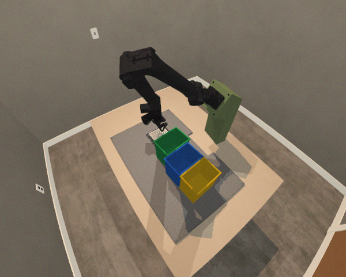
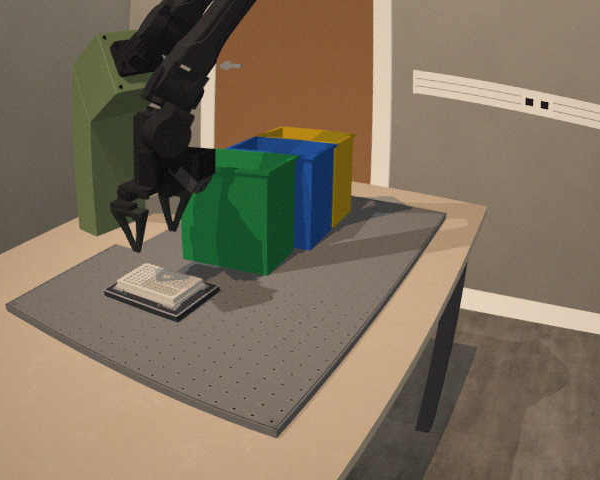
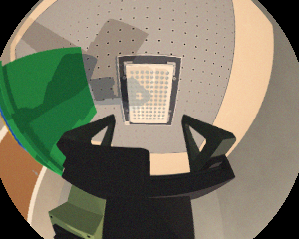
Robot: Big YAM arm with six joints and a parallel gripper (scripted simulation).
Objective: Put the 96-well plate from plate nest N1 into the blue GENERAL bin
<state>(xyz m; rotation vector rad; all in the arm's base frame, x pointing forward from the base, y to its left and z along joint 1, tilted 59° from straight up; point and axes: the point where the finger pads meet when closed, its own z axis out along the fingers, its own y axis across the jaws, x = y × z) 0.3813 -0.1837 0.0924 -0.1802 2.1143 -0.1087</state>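
The white 96-well plate lies 80 mm below my hand. Also, from my hand: black plate nest 90 mm below; blue bin 340 mm to the left, 10 mm below; green bin 200 mm to the left, 10 mm below.
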